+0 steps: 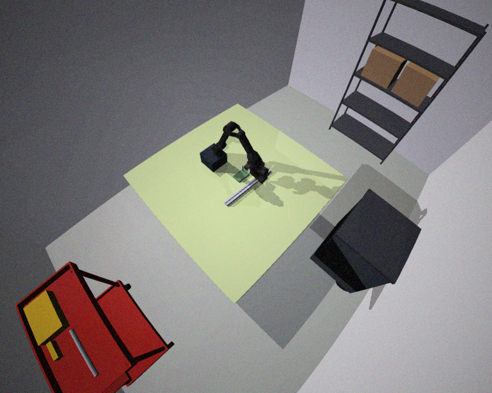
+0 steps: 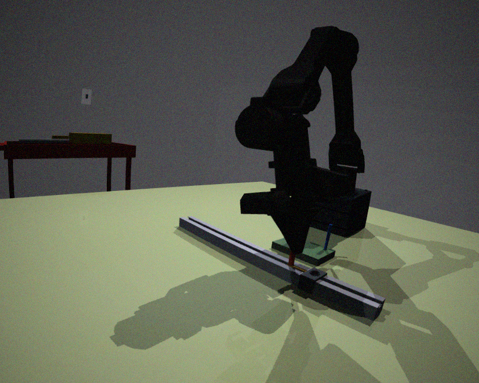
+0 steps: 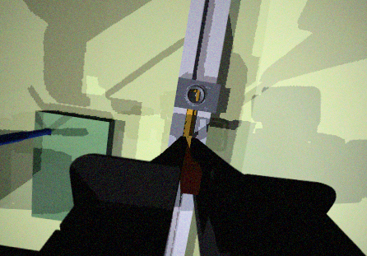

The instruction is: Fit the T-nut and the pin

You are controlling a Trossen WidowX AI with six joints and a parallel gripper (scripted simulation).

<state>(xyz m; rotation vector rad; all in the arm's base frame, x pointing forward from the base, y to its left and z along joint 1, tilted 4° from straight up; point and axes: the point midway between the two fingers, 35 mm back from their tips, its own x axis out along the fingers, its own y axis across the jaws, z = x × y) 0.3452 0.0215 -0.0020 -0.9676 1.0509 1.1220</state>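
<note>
My gripper tip is now 2 cm to the right of the brass T-nut. The rest, counted from my gripper tip: green tray: 12 cm behind, 4 cm below, 1 cm to the right; then blue pin: 13 cm behind, 2 cm below, 1 cm to the left.
</note>
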